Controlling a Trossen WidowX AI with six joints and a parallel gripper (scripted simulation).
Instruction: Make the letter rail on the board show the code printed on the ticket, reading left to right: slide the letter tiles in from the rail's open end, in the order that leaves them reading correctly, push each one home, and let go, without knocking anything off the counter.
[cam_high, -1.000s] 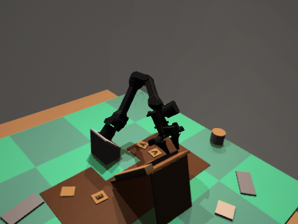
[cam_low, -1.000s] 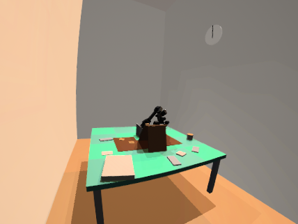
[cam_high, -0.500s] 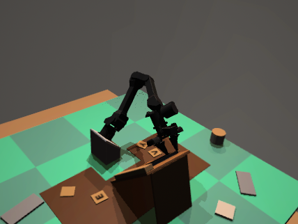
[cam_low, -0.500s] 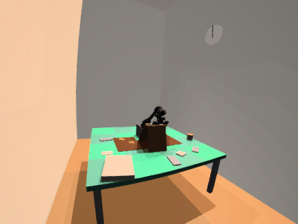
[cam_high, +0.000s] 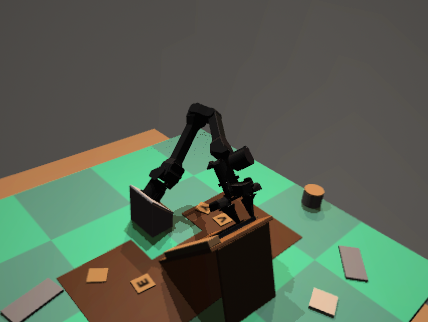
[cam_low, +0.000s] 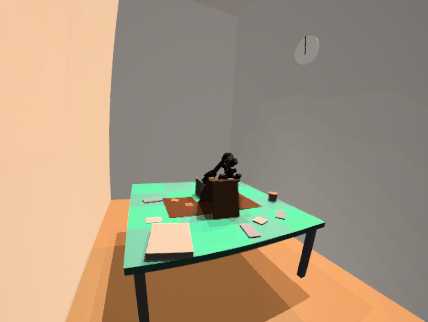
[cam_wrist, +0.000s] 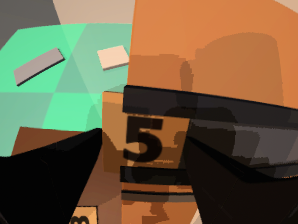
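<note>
Right now the white ticket is 8 cm behind my gripper tip, 9 cm to the right of it and 7 cm below it. The rest, counted from my gripper tip: large beige slab (29 cm ahead, 57 cm to the right, 16 cm below); then mat (17 cm behind, 10 cm to the right, 18 cm below).
</note>
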